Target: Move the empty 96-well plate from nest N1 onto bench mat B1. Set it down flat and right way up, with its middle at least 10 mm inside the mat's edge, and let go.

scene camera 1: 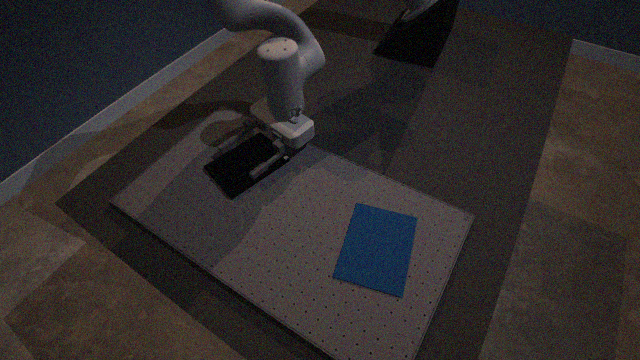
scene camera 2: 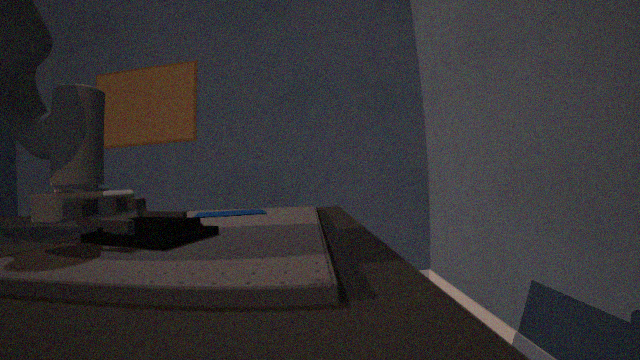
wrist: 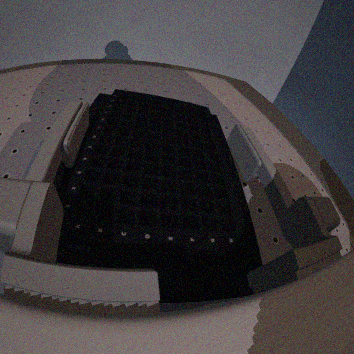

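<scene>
The black 96-well plate (scene camera 1: 245, 159) (scene camera 2: 165, 224) (wrist: 155, 175) sits flat and upright in the low black nest N1 (scene camera 2: 207, 231) at the far left of the perforated board. Plate and nest are hard to tell apart in the dark. My gripper (scene camera 1: 234, 160) (scene camera 2: 159, 219) (wrist: 161, 141) is open, partly narrowed, with one finger along each long side of the plate. The pads stand close to its sides; any contact is too dark to make out. The blue bench mat B1 (scene camera 1: 377, 250) (scene camera 2: 232, 213) lies flat with no labware on it. It does not show in the wrist view.
The pale perforated board (scene camera 1: 295, 235) (scene camera 2: 280, 275) carries the nest and mat. It lies on a dark table top (scene camera 1: 480, 125) (scene camera 2: 200, 330). A dark slanted object (scene camera 1: 420, 40) stands at the back. An orange panel (scene camera 2: 152, 105) is on the wall.
</scene>
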